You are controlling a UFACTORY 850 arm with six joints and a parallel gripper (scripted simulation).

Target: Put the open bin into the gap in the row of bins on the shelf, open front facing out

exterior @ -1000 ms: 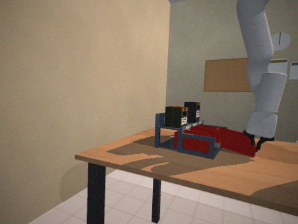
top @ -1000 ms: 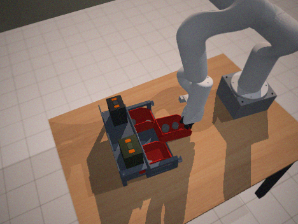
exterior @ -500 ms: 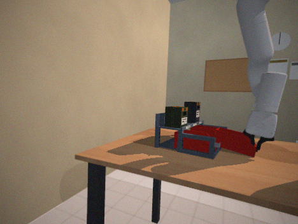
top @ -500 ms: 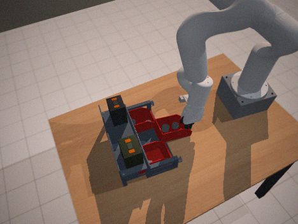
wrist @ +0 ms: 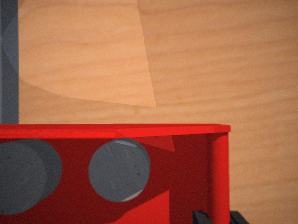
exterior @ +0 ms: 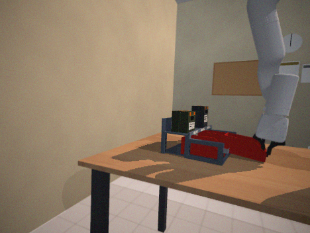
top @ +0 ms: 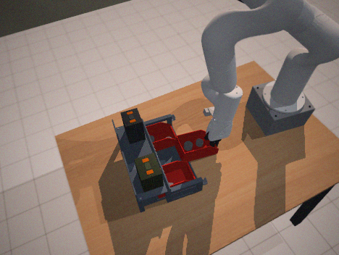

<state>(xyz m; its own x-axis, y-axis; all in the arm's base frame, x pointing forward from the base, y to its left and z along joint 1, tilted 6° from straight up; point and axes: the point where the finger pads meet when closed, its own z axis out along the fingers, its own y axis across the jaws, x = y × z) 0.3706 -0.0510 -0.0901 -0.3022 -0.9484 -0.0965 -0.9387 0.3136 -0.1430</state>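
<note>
The grey disc is 150 mm to the right of my hand, 150 mm ahead of it and 20 mm below it. Also, from my hand: blue-grey shelf (250 mm ahead, 90 mm to the right, 20 mm above).
</note>
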